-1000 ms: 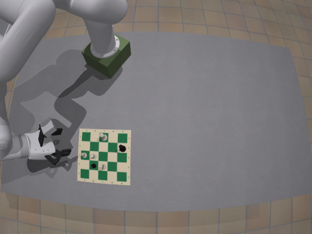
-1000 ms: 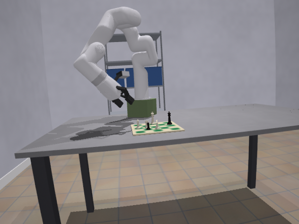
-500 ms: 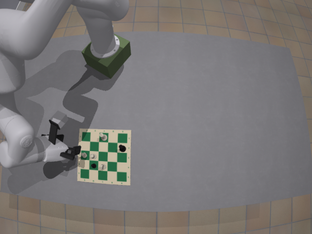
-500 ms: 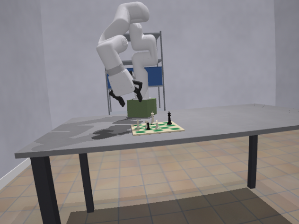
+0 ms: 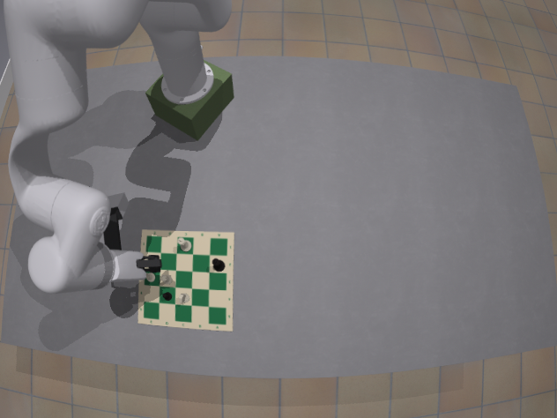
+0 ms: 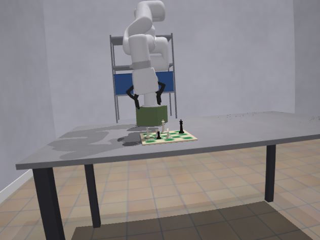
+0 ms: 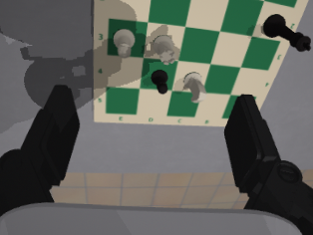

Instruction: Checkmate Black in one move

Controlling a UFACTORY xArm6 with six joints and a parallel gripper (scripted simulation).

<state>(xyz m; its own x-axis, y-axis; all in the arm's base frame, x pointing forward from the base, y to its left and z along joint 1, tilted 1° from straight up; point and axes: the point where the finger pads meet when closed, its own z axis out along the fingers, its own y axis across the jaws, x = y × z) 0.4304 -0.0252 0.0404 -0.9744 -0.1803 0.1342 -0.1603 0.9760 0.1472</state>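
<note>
Right now the white pawn is 130 mm below my hand, 30 mm to the left of it and 10 mm ahead of it. From my hand the other things lie so: green-and-cream chessboard: 150 mm below, 70 mm to the left; then black pawn: 130 mm below, 50 mm ahead, 30 mm to the left; then white knight: 130 mm below, 70 mm to the left, 50 mm ahead.
</note>
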